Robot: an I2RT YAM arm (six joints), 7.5 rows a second.
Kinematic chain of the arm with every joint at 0, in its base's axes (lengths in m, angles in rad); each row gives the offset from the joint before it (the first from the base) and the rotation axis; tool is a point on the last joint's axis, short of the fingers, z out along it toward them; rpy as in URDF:
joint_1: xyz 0 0 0.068 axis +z
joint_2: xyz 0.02 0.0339 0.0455 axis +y
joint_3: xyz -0.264 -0.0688 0 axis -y
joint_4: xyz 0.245 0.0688 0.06 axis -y
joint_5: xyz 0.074 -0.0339 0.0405 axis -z
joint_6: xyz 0.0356 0 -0.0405 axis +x
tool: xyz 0 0 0 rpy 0 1.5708 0
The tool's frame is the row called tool.
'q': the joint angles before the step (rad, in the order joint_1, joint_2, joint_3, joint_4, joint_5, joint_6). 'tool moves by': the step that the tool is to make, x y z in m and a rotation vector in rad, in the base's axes. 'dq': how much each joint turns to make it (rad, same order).
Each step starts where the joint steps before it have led.
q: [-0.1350 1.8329 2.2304 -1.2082 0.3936 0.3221]
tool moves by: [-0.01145 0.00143 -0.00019 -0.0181 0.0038 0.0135]
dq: [0.0000 -0.0598 -0.0816 0.0299 0.0040 -0.0244]
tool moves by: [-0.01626 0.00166 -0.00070 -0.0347 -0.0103 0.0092]
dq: [0.0000 -0.0874 -0.1191 0.0593 0.0170 -0.0324]
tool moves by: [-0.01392 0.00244 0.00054 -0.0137 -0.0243 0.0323]
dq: [0.0000 -0.0745 -0.0926 0.0568 -0.0164 -0.0323]
